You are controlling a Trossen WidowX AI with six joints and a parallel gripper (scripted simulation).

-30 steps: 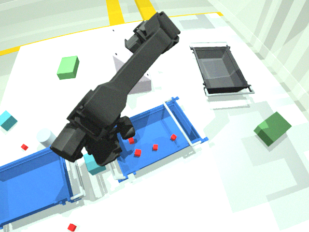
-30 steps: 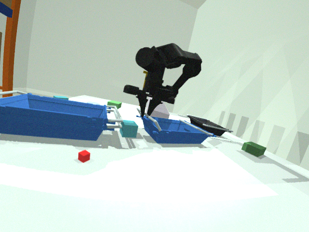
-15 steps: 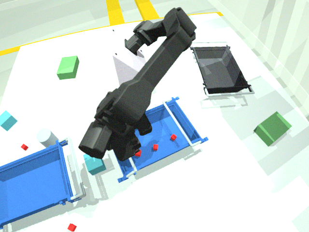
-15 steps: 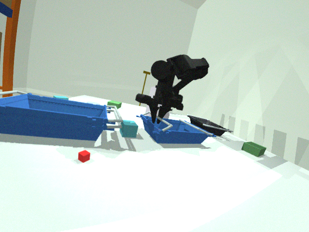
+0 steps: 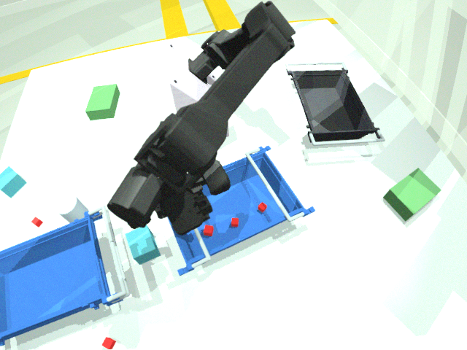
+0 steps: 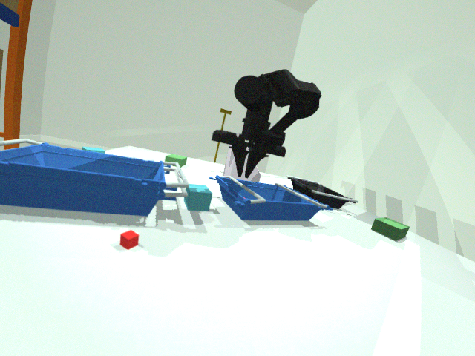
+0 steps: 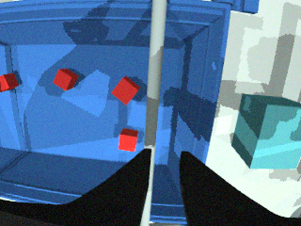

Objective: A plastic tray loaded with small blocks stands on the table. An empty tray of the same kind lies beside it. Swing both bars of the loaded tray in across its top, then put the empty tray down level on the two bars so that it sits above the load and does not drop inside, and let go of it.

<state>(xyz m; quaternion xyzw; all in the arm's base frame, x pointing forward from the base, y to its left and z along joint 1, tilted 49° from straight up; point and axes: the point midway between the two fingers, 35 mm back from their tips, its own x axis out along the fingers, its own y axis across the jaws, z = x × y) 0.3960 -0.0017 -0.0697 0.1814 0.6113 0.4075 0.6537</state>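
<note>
Right now my gripper tip is 43 cm to the right of the black tray, 32 cm past it and 4 cm above it. Round my gripper tip: cylinder 27 cm to the right, 7 cm behind, 5 cm below.
</note>
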